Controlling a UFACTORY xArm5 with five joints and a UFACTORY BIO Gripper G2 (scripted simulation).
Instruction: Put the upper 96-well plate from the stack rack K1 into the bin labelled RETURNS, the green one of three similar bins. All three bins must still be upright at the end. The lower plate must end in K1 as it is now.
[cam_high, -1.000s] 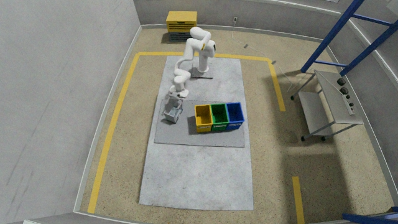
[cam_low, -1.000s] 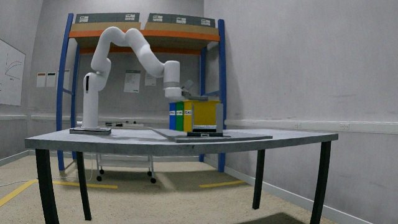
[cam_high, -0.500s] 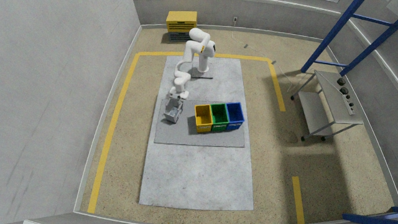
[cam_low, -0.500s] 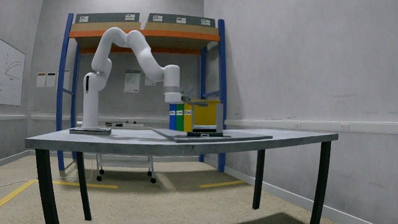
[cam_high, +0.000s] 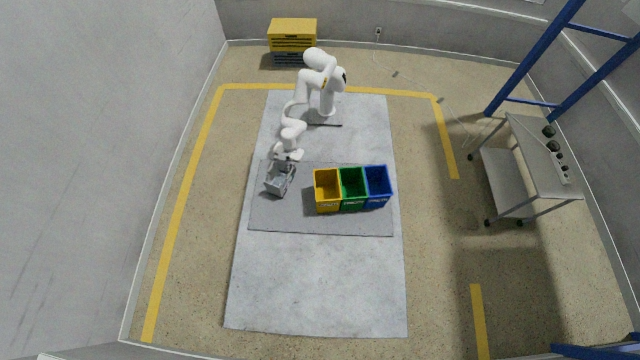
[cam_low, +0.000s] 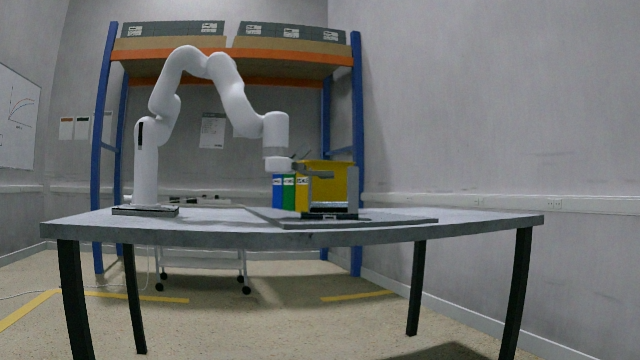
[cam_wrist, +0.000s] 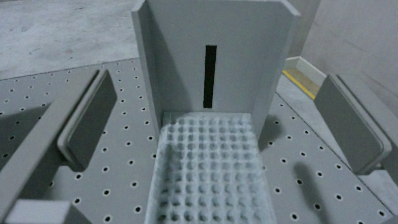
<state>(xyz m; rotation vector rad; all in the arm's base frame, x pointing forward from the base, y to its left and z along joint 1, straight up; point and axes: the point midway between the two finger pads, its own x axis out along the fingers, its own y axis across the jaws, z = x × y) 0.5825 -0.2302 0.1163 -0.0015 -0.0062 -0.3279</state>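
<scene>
The dark plate lies 10 cm below my hand, 2 cm ahead of it and 1 cm to the right of it. Also, from my hand: blue bin (52 cm to the left, 4 cm ahead, 3 cm below); yellow bin (26 cm to the left, 8 cm ahead, 3 cm below); green bin (39 cm to the left, 6 cm ahead, 3 cm below).
</scene>
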